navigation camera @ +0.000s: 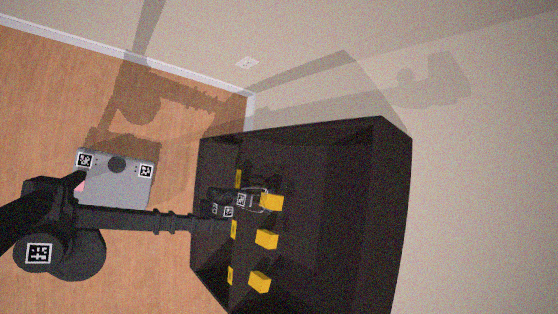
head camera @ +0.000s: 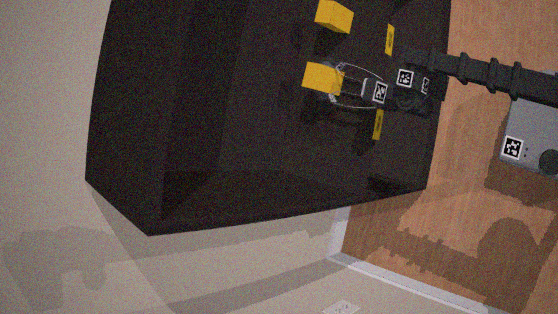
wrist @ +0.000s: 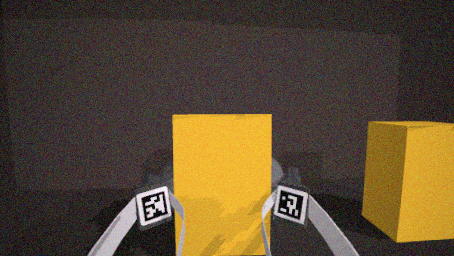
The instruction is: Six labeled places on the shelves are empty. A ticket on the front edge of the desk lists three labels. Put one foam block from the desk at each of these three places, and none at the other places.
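Frame: origin at the robot's base, x back, y right, z up, level; metres.
Seen in the pictures: robot's base, link origin: (navigation camera: 116,163) (head camera: 549,161).
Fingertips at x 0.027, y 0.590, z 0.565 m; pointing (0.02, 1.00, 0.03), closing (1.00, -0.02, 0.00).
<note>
Offsets run from my fingertips to a thing's top centre.
My gripper (head camera: 335,82) (navigation camera: 263,200) (wrist: 222,174) is shut on a yellow foam block @(dz +0.050, dx +0.000, dy -0.021 m) (head camera: 318,77) (navigation camera: 275,202) (wrist: 222,150); its fingertips press both sides. The block is upright, with its top a little higher in the wrist view than the neighbouring block's. That second yellow block @(dz +0.041, dx +0.164, dy -0.006 m) (head camera: 334,16) (navigation camera: 266,239) (wrist: 430,180) stands apart, right of the gripper in the wrist view. A third yellow block @(dz +0.041, dx +0.361, dy -0.008 m) (navigation camera: 259,282) stands beyond it. All are over the black furniture (head camera: 200,125) (navigation camera: 350,215). The ticket's text cannot be read in these views.
Yellow plates with dark marks lie near the furniture's front: one @(dz -0.049, dx -0.070, dy -0.154 m) (head camera: 378,125) (navigation camera: 238,178), another @(dz -0.049, dx +0.137, dy -0.137 m) (head camera: 390,40) (navigation camera: 233,229) and a third @(dz -0.049, dx +0.344, dy -0.121 m) (navigation camera: 230,275). My grey base (head camera: 530,120) (navigation camera: 117,190) is on the wooden floor. Pale walls meet beside the furniture.
</note>
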